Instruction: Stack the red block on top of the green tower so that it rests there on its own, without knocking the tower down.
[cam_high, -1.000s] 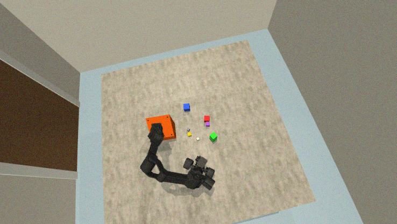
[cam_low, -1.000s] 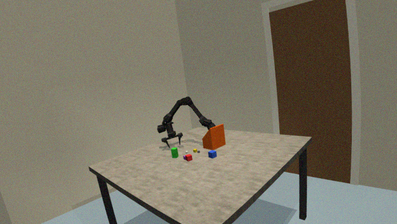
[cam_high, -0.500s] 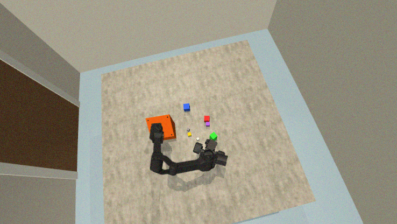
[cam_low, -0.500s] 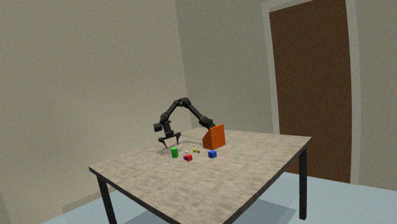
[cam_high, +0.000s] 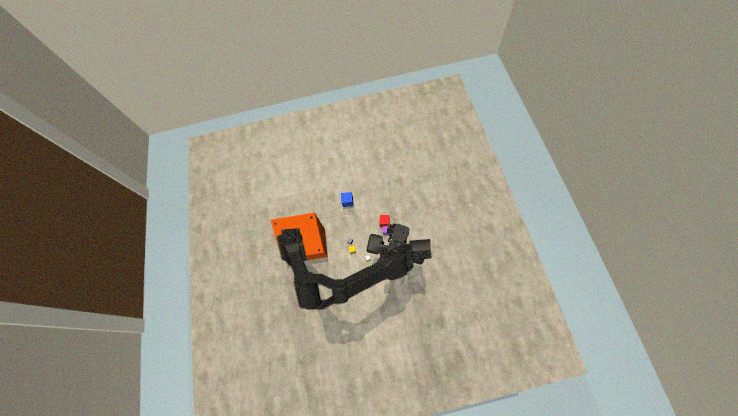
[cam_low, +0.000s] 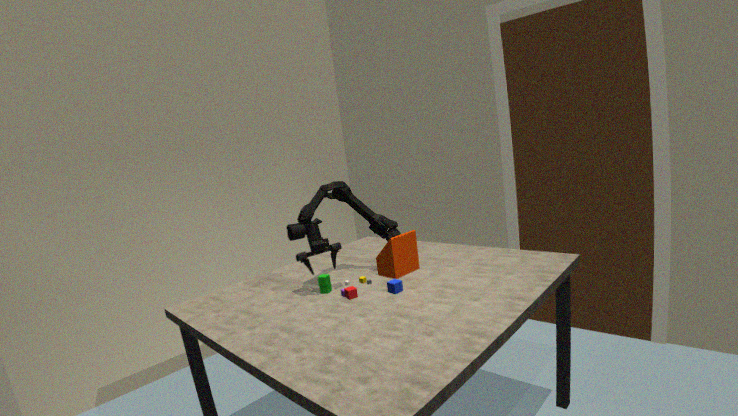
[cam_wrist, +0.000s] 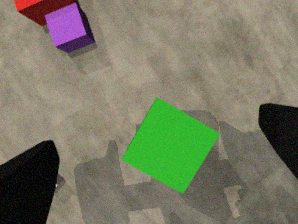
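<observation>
Now: the red block 13 cm to the left of my gripper tip, 7 cm below it and 3 cm behind it. Also, from my gripper tip: purple cube 9 cm to the left, 8 cm below, 3 cm behind; then yellow cube 16 cm behind, 8 cm below, 3 cm to the left; then blue cube 23 cm to the left, 17 cm behind, 7 cm below.
</observation>
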